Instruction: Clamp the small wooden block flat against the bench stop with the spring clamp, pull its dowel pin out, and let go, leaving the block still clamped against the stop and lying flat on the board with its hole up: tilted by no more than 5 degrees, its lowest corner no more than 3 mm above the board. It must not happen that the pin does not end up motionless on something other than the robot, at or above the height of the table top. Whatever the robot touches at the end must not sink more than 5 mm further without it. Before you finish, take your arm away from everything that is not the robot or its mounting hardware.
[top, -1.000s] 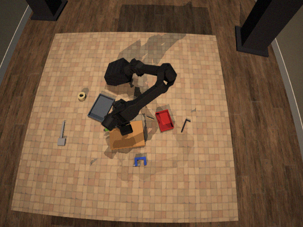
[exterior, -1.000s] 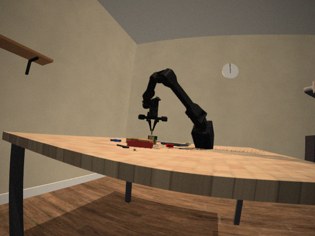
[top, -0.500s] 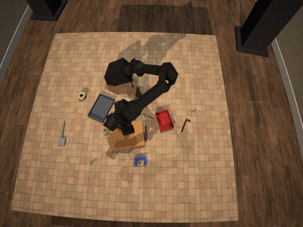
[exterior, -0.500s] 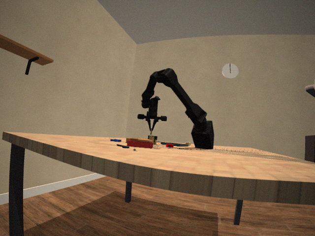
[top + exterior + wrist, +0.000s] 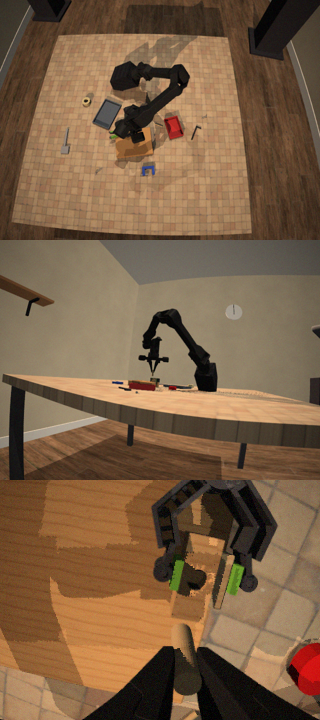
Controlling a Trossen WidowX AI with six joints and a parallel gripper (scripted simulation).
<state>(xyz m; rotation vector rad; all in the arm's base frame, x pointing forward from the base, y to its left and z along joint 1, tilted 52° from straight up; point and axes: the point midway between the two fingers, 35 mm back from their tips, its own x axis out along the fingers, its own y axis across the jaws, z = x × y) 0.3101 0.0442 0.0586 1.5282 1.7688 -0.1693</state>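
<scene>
Right now my hand is 200 mm to the right of the red bin, 120 mm above it and 70 mm past it. Also, from my hand: dowel pin: 40 mm below; then small wooden block: 90 mm below, 20 mm to the right; then wooden board: 110 mm below, 60 mm ahead, 10 mm to the right.
</scene>
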